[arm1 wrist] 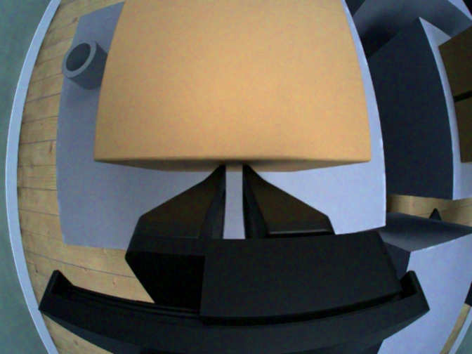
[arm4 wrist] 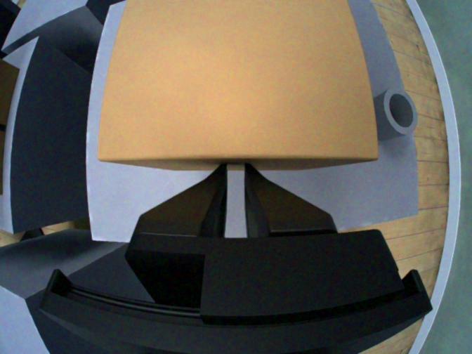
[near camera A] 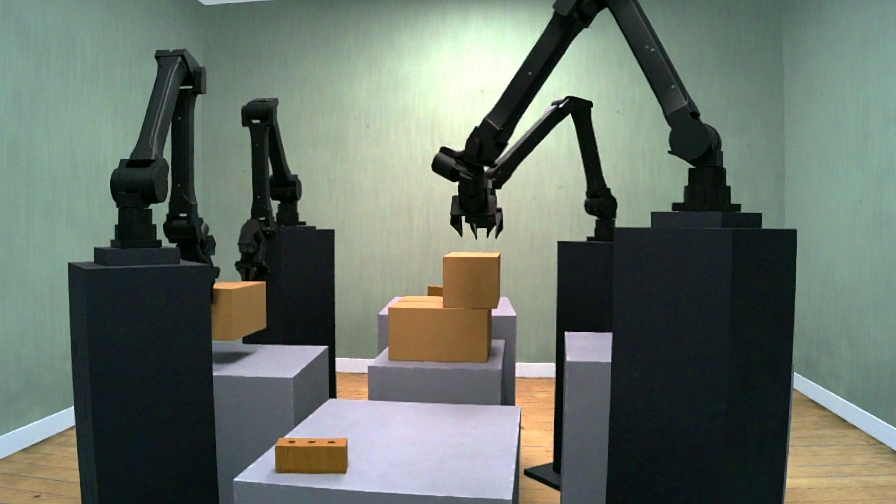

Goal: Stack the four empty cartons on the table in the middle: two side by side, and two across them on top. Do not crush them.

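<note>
The arm1 gripper point(arm1 wrist: 234, 168) and the arm4 gripper point(arm4 wrist: 236, 167) are shut on opposite ends of one tan carton point(arm1 wrist: 232, 90) point(arm4 wrist: 235, 90). In the near camera this carton point(near camera A: 239, 311) hangs level above the left table point(near camera A: 291, 359), its shadow below; the two left arms reach down to it. On the middle table point(near camera A: 432, 383), two lower cartons point(near camera A: 438, 333) lie side by side, a seam on top. A third carton point(near camera A: 471, 280) rests across them towards the right. The two right arms' grippers point(near camera A: 477, 230) overlap just above it; their finger openings cannot be told apart.
A grey tube point(arm1 wrist: 85, 65) point(arm4 wrist: 397, 114) stands on the left table beside the held carton. A wooden block with holes point(near camera A: 311, 455) lies on the front table point(near camera A: 426, 438). Dark pedestals point(near camera A: 144, 376) point(near camera A: 701, 363) flank the tables. A small brown thing point(near camera A: 434, 290) shows behind the stack.
</note>
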